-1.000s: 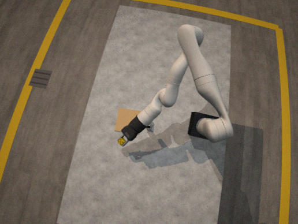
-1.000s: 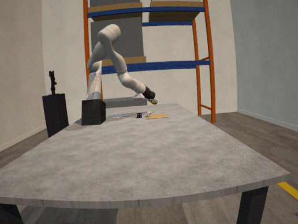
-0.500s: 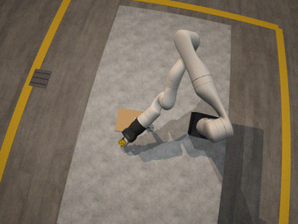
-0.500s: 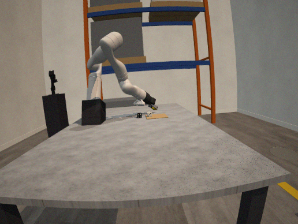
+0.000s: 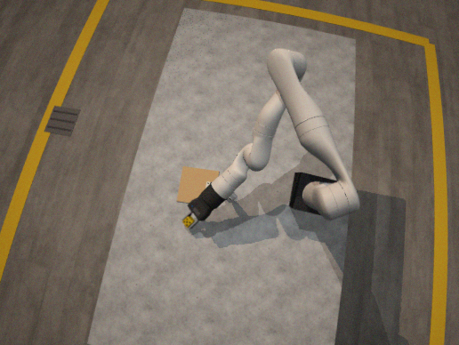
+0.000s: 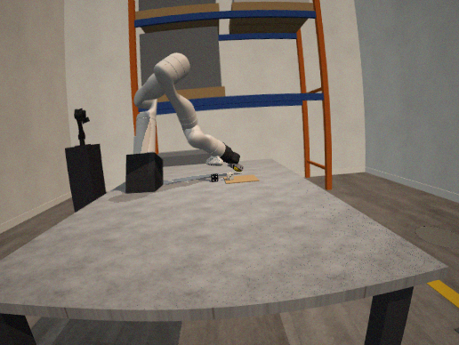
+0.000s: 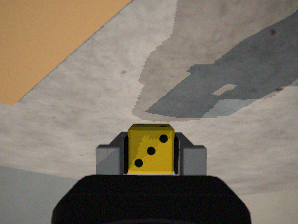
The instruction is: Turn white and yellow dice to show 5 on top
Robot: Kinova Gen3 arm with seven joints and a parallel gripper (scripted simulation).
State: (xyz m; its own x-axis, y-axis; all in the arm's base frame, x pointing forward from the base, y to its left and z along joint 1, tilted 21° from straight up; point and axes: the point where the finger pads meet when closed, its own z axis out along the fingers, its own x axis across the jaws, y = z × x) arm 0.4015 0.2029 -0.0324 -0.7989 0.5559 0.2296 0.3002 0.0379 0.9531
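Right now my hand is right at the yellow die. The rest, counted from my hand: white die (15 cm to the right, 3 cm behind, 1 cm below); then tan mat (14 cm to the right, 3 cm below, 1 cm ahead); then black die (15 cm to the right, 10 cm behind, 2 cm below).
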